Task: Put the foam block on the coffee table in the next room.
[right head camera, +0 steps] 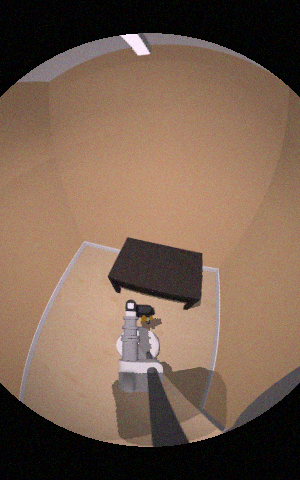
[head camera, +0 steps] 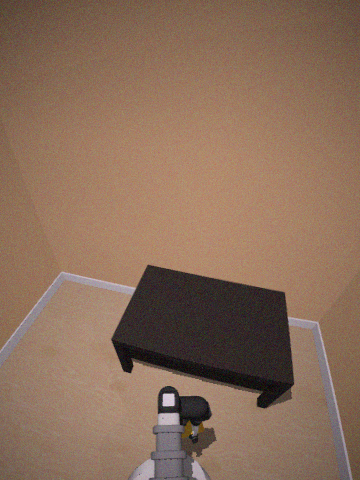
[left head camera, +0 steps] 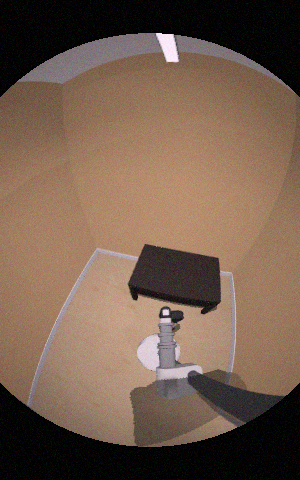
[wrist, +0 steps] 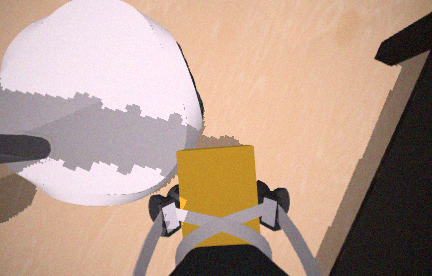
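Seen in the pictures: gripper, fingertip midpoint: (right head camera: pixel 146 317) (head camera: pixel 190 426) (wrist: pixel 218 198); robot's base, link origin: (right head camera: pixel 138 344) (left head camera: pixel 157 351) (wrist: pixel 123 112).
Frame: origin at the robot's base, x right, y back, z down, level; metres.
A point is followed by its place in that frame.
The foam block (wrist: pixel 217 175) {x 0.061, y -0.256, z -0.479 m} is a yellow block between the two fingertips in the wrist view, and small yellow parts of it show beside the wrist in the head view. My gripper (wrist: pixel 218 198) {x 0.087, y -0.261, z -0.437 m} is shut on it and holds it above the floor, close to my base. The coffee table (head camera: pixel 210 325) {x 0.225, y -0.715, z -0.423 m} (left head camera: pixel 177 275) {x 0.195, y -0.724, z -0.422 m} (right head camera: pixel 157 267) {x 0.201, y -0.748, z -0.422 m} is dark, low and rectangular, and stands right ahead of the arm's end. Its dark edge also shows at the right of the wrist view. The gripper and block are on the near side of the table, apart from it.
My round white base (wrist: pixel 100 60) {x -0.080, y -0.011, z -0.187 m} (left head camera: pixel 150 352) {x -0.075, y 0.000, z -0.187 m} is beside the block in the wrist view. Tan walls with white baseboards (head camera: pixel 30 315) {x -1.030, y -0.993, z -0.047 m} (left head camera: pixel 60 315) {x -1.214, y -0.268, z -0.024 m} (right head camera: pixel 47 315) {x -1.241, y -0.144, z 0.013 m} stand behind the table and on both sides. The right baseboard runs near the table's right end.
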